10 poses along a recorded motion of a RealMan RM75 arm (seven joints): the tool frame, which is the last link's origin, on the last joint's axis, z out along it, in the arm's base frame.
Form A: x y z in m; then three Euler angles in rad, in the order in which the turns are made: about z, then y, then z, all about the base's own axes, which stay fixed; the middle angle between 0 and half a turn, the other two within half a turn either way.
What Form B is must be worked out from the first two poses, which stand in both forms.
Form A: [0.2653 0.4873 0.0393 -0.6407 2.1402 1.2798]
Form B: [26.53 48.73 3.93 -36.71 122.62 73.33]
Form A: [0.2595 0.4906 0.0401 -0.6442 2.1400 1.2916]
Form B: [25.95 49.06 4.01 -36.91 122.61 74.00]
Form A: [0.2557 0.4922 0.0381 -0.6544 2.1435 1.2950]
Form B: [25.57 49.22 3.81 -37.49 122.81 74.20]
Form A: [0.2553 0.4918 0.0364 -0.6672 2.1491 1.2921]
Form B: [25.53 49.18 3.64 -38.23 123.13 74.03]
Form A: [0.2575 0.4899 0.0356 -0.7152 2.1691 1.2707]
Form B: [25.75 48.99 3.56 -40.98 124.28 72.81]
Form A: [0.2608 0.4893 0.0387 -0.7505 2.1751 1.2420]
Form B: [26.08 48.93 3.87 -43.00 124.62 71.16]
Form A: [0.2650 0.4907 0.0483 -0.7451 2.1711 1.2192]
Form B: [26.50 49.07 4.83 -42.69 124.39 69.86]
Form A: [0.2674 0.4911 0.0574 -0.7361 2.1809 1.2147]
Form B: [26.74 49.11 5.74 -42.18 124.96 69.60]
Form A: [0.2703 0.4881 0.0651 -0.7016 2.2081 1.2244]
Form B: [27.03 48.81 6.51 -40.20 126.51 70.15]
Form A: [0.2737 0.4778 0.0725 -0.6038 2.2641 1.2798]
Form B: [27.37 47.78 7.25 -34.60 129.72 73.33]
